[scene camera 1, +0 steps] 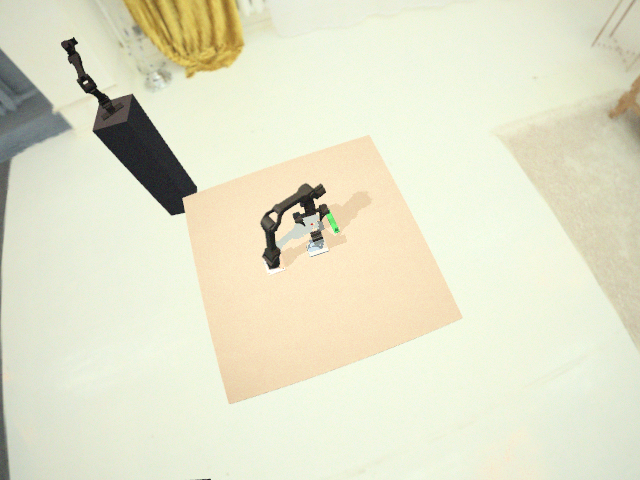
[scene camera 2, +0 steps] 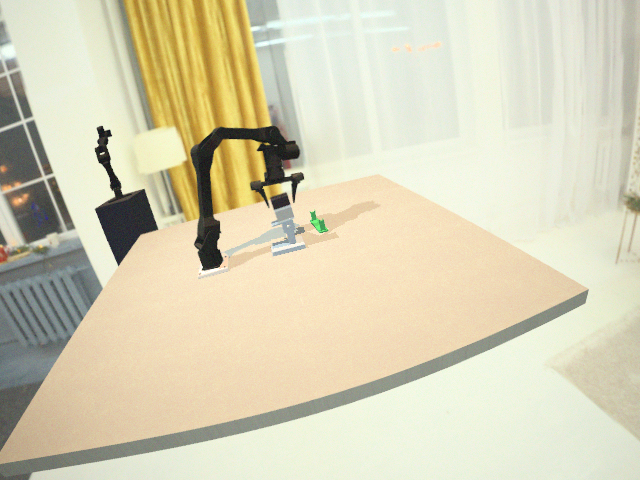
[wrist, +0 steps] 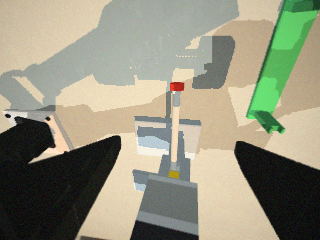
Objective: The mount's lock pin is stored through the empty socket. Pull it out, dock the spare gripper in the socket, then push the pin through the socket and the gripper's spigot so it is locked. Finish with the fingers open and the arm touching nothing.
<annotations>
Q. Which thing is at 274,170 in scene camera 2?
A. My gripper.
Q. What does my gripper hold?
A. Nothing.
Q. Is my gripper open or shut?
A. Open.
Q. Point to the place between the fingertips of my gripper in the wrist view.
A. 176,143
</annotations>
